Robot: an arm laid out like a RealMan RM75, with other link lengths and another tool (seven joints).
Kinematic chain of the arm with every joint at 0, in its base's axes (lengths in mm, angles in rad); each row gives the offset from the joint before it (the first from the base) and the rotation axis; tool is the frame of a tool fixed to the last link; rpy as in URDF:
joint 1: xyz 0 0 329.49 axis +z
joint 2: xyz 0 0 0 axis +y
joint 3: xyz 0 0 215.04 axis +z
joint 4: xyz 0 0 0 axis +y
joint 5: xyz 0 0 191.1 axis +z
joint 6: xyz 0 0 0 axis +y
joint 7: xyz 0 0 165.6 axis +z
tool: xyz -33 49 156 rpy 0 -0.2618 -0.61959
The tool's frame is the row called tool.
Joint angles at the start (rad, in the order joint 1, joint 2, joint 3, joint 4, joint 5, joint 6, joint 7):
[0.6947, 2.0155, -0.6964, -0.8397, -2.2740, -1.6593, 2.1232]
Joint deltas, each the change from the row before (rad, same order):
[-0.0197, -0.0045, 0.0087, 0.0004, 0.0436, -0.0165, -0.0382]
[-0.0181, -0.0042, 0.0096, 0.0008, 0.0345, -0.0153, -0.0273]
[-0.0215, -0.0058, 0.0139, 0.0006, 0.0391, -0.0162, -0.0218]
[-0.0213, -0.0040, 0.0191, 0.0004, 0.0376, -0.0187, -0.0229]
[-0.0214, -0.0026, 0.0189, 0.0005, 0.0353, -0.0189, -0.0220]
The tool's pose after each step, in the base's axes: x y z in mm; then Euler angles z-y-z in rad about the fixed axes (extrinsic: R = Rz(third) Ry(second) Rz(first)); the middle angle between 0 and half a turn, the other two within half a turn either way. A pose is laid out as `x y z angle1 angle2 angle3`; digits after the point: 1 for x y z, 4 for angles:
98.2 355.1 -13.3 -0.3224 2.5985 2.6068
94.2 352.6 -6.2 -0.3155 2.5638 2.6286
90.6 351.5 3.5 -0.3140 2.5211 2.6375
86.8 350.3 14.1 -0.3154 2.4753 2.6447
83.6 348.5 24.3 -0.3184 2.4310 2.6500

